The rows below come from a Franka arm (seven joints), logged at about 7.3 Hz.
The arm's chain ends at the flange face. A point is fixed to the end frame.
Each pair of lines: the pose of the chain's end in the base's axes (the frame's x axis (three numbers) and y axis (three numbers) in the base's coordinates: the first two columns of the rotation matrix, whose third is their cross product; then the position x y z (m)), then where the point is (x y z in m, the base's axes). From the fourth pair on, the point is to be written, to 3 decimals.
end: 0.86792, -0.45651, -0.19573, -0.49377, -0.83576, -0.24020, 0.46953, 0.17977, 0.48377
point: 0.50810 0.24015 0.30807
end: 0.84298, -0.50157, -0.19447, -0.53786, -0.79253, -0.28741, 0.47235, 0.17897, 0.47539
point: 0.51918 0.24401 0.30340
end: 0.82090, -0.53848, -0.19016, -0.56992, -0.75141, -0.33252, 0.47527, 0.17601, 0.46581
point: 0.53054 0.24476 0.29781
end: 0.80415, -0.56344, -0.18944, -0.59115, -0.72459, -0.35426, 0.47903, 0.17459, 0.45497
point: 0.539 0.244 0.289
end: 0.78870, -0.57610, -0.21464, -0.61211, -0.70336, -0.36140, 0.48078, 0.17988, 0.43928
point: 0.540 0.252 0.274
